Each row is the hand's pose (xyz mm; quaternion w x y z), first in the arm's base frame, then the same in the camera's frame.
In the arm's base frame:
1: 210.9 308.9 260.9 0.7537 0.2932 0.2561 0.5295
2: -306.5 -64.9 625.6 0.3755 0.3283 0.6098 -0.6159
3: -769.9 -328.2 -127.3 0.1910 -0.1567 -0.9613 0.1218
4: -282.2 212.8 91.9 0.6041 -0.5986 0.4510 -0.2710
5: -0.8 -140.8 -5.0 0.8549 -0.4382 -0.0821 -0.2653
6: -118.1 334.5 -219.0 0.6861 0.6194 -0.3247 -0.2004
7: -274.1 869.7 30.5 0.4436 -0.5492 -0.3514 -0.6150
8: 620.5 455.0 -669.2 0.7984 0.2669 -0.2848 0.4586
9: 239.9 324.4 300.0 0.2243 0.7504 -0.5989 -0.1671
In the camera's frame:
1: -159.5 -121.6 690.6 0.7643 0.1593 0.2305 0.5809
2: -704.4 -507.1 998.7 0.4996 0.3258 0.5348 -0.5985
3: -959.0 -933.5 221.3 0.0657 -0.1254 -0.9717 0.1893
4: -590.1 -306.2 442.7 0.6163 -0.6366 0.3241 -0.3314
5: -259.7 -628.6 465.4 0.8189 -0.4660 -0.2203 -0.2522
6: -374.1 -208.2 156.1 0.7036 0.6009 -0.3737 -0.0652
7: -635.5 330.6 276.2 0.3953 -0.4901 -0.4760 -0.6140
8: 430.1 -53.1 -147.2 0.7522 0.1699 -0.3165 0.5523
9: -141.7 -97.0 731.7 0.2252 0.7790 -0.5847 -0.0245

